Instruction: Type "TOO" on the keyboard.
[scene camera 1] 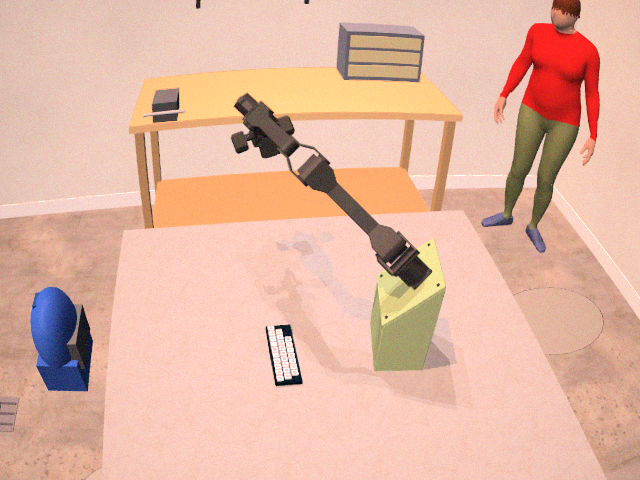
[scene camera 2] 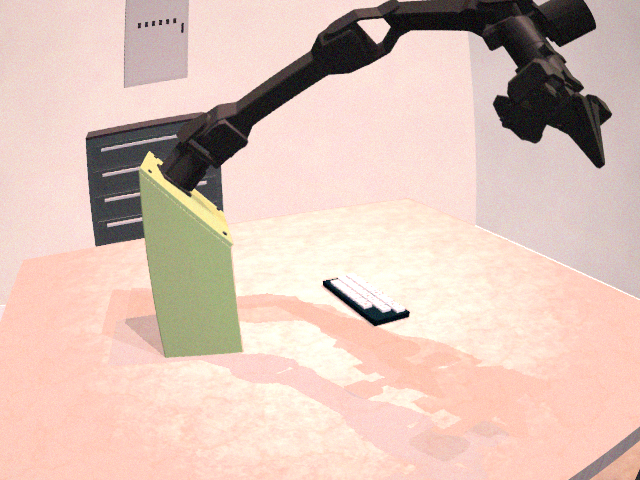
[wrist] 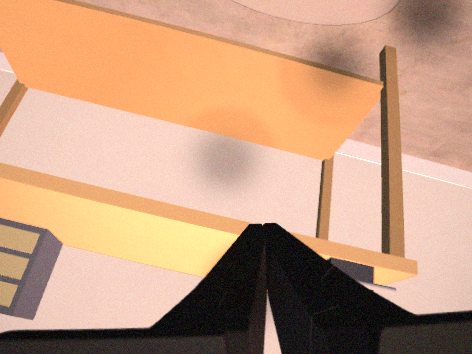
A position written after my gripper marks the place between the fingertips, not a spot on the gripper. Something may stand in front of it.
my gripper: scene camera 1 261, 143; scene camera 2 601, 166; wrist 262, 236
